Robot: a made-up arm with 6 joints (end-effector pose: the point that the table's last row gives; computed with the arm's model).
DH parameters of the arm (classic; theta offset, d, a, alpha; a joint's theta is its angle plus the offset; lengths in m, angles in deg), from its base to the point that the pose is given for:
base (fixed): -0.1 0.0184 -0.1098 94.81
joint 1: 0 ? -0.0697 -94.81
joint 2: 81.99 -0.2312 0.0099 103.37
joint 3: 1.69 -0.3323 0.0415 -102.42
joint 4: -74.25 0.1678 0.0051 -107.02
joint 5: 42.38 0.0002 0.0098 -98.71
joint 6: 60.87 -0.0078 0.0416 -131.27
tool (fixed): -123.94 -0.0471 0 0
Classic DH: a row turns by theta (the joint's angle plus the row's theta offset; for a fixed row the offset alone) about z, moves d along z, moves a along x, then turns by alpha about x.
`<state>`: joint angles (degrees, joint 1 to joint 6).
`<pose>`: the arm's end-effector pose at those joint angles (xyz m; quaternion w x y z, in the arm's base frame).
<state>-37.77 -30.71 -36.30 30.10 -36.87 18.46</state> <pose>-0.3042 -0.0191 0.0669 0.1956 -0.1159 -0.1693 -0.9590</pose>
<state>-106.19 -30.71 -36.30 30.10 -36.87 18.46</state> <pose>-0.1349 -0.0319 0.2155 0.3019 -0.6250 -0.0349 -0.7191</pose>
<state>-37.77 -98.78 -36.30 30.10 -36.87 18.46</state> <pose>-0.0375 -0.0725 -0.1376 0.3042 0.2291 0.4183 0.8247</pose>
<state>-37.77 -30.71 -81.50 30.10 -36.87 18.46</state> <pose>-0.3844 0.0261 -0.0322 0.4382 -0.3124 -0.3227 -0.7786</pose>
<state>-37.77 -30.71 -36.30 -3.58 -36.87 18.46</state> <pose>-0.3062 -0.0456 0.0972 0.0094 -0.0435 -0.3804 -0.9237</pose>
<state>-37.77 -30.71 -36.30 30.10 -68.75 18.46</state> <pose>-0.2854 0.0030 0.0758 0.2305 0.1148 -0.0196 -0.9661</pose>
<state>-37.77 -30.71 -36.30 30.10 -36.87 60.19</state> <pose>-0.3013 -0.0342 0.1026 0.0085 0.1182 -0.3691 -0.9218</pose>
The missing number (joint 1, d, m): 0.2913
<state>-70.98 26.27 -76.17 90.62 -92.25 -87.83</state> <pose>-0.4392 -0.3132 0.4298 0.4889 -0.2123 0.6127 0.5835</pose>
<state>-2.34 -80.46 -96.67 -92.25 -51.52 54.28</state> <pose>-0.0289 0.1217 -0.1559 0.1400 -0.2553 0.9550 -0.0573</pose>
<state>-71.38 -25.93 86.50 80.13 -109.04 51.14</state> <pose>-0.3187 -0.3187 0.3778 0.5066 -0.7161 -0.3718 0.3040</pose>
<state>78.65 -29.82 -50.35 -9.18 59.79 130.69</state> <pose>-0.0998 0.0813 -0.2108 0.7647 0.0853 0.6385 0.0152</pose>
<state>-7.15 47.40 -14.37 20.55 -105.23 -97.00</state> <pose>-0.5208 -0.3831 0.0233 0.9764 0.1837 0.0706 0.0885</pose>
